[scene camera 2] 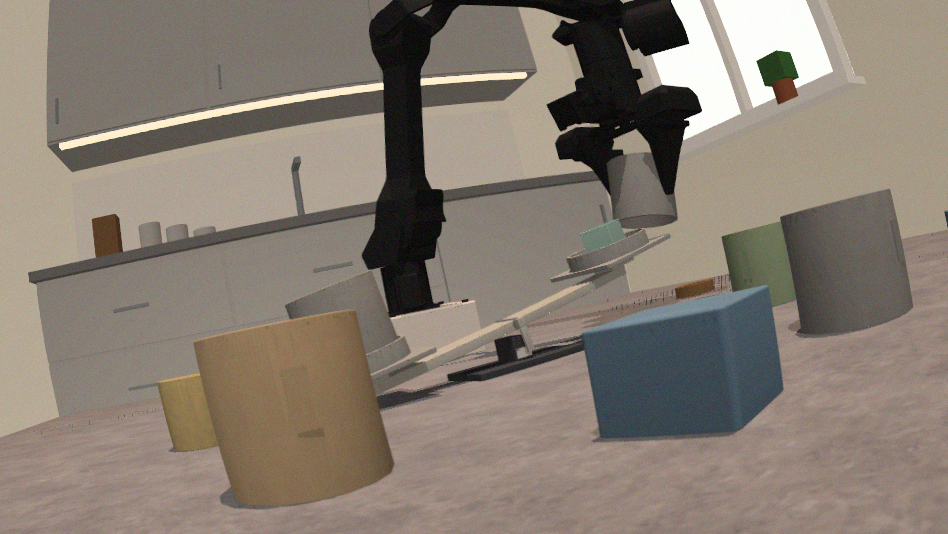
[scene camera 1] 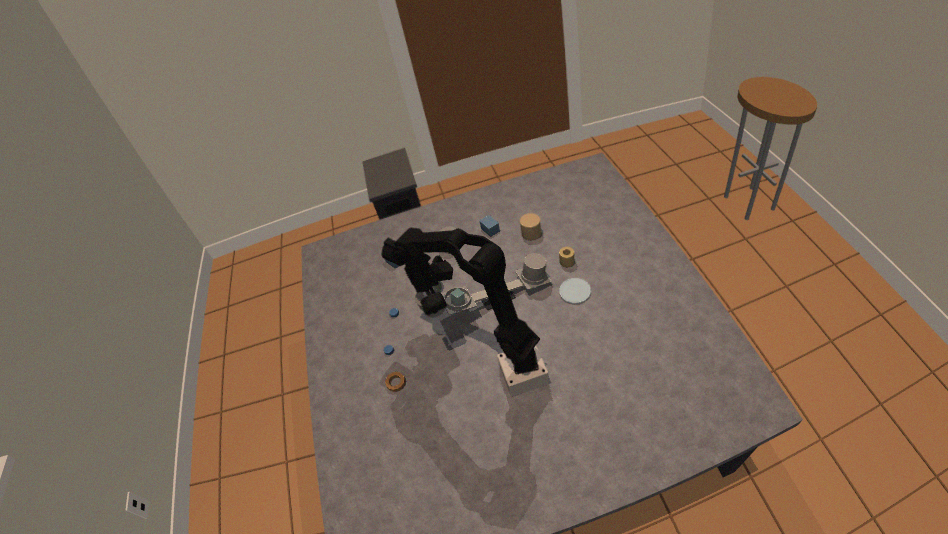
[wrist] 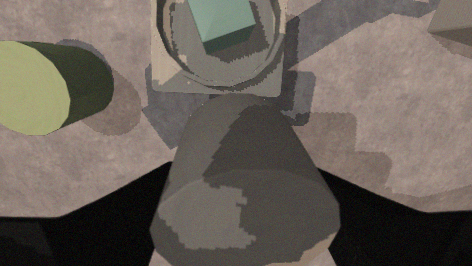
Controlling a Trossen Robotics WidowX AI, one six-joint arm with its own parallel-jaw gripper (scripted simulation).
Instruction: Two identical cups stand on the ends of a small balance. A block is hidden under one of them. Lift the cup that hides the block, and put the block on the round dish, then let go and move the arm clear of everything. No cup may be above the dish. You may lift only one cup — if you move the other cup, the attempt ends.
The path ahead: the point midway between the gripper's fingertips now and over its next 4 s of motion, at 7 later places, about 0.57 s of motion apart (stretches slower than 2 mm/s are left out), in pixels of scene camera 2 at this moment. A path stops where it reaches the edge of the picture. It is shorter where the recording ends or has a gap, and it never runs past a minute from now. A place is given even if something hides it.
My gripper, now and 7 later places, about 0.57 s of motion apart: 646,202; 666,237; 674,273; 670,254; 647,219; 595,196; 602,219; 607,243
